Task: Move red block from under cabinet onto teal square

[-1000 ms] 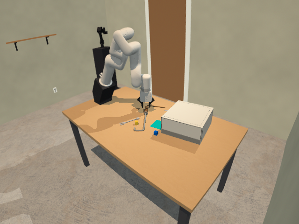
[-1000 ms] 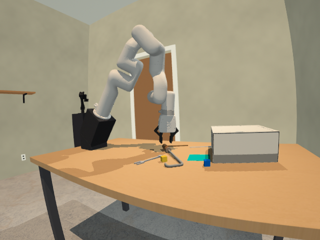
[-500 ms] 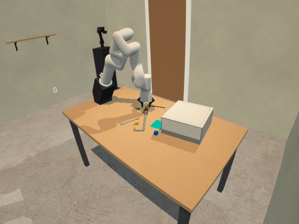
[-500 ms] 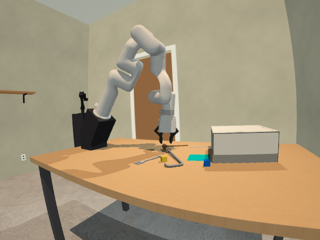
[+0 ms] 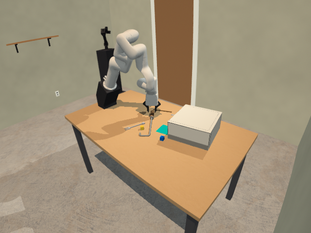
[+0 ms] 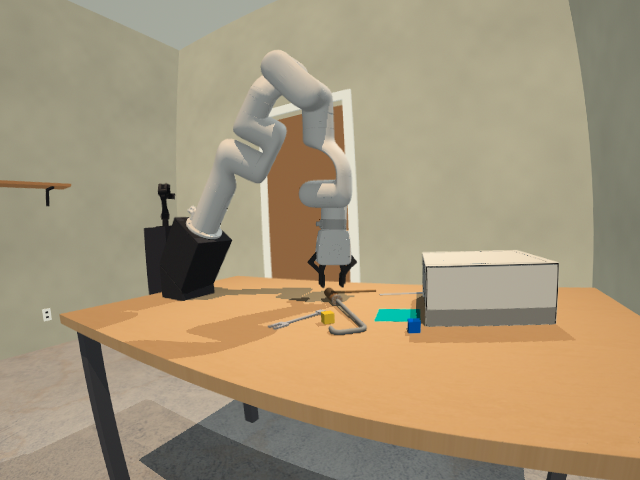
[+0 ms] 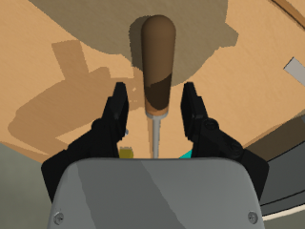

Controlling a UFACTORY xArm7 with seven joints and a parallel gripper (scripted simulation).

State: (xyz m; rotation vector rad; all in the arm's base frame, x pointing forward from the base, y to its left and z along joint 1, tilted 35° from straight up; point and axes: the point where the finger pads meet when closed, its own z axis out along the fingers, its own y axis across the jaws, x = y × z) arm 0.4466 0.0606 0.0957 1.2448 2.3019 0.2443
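The thin wooden stick is 130 mm to the left of my hand, 60 mm below it and 20 mm ahead of it. Also, from my hand: grey fork-like tool 200 mm to the right, 60 mm below, 30 mm behind; then yellow block 200 mm to the right, 50 mm below, 50 mm ahead; then grey rod 200 mm ahead, 120 mm to the left, 60 mm below.
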